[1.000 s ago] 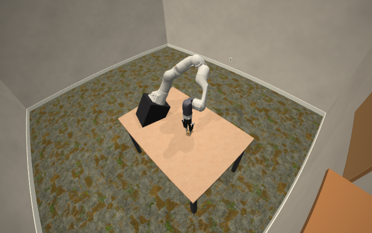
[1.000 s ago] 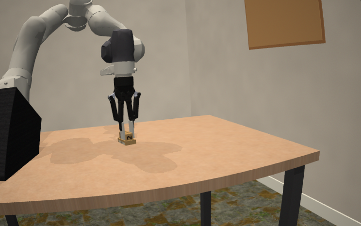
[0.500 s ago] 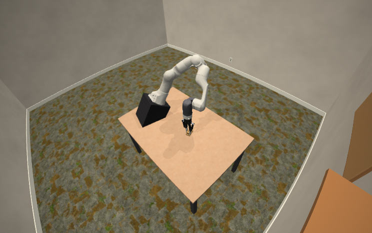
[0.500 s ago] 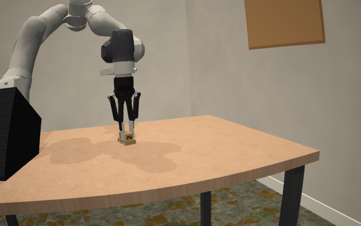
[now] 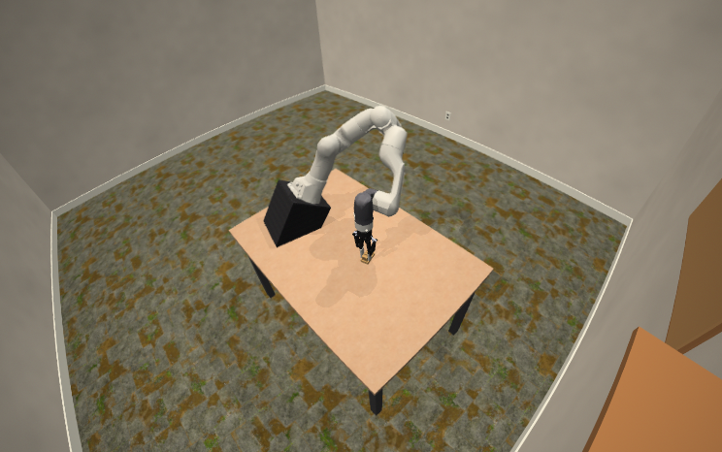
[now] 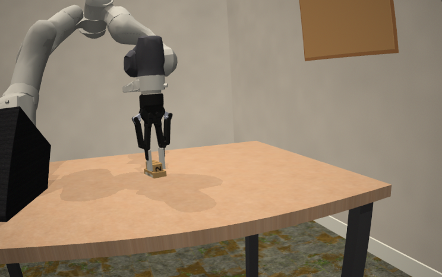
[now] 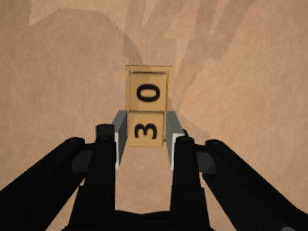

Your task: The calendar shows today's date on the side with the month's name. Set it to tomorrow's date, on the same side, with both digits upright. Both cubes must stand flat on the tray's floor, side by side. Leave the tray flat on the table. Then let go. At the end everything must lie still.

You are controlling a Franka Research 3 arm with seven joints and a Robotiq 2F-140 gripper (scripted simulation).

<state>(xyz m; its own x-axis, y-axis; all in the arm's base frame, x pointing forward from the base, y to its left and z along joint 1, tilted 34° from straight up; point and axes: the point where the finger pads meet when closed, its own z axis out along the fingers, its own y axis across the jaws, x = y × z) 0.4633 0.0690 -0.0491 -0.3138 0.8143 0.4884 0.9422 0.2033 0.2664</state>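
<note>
My gripper is now 1 cm past the cube, 3 cm to the right of it and 3 cm above it. Also, from my hand: wooden calendar tray (2 cm to the left, 4 cm below).
</note>
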